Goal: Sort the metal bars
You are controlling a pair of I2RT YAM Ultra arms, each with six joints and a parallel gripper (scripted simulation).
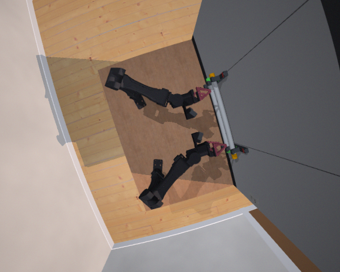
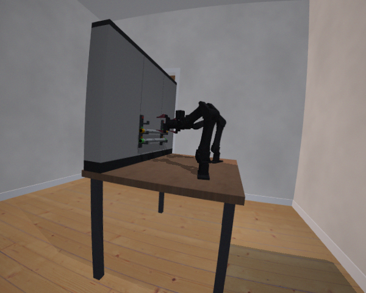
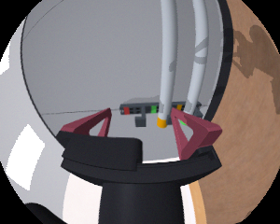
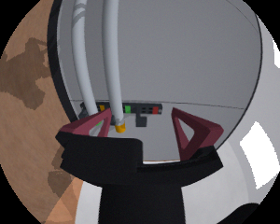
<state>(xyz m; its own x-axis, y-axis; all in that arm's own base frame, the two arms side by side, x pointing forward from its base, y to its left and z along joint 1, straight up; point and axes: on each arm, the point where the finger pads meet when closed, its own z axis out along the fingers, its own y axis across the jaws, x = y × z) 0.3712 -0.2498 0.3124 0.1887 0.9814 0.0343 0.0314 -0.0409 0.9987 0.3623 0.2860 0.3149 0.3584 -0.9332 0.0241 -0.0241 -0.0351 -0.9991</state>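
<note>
Now: right hand 7 cm short of the metal bar, 14 cm to the right of it and 6 cm above it. Round my right hand: green-ended bar: 7 cm ahead, 15 cm to the left, 14 cm below; grey wall panel: 17 cm ahead, 17 cm to the left, 11 cm above.
My left hand is 150 mm to the left of the metal bar, 90 mm short of it and 60 mm above it. Round my left hand: green-ended bar 140 mm to the right, 140 mm below, 90 mm ahead; grey wall panel 180 mm ahead, 120 mm to the right, 110 mm above.
</note>
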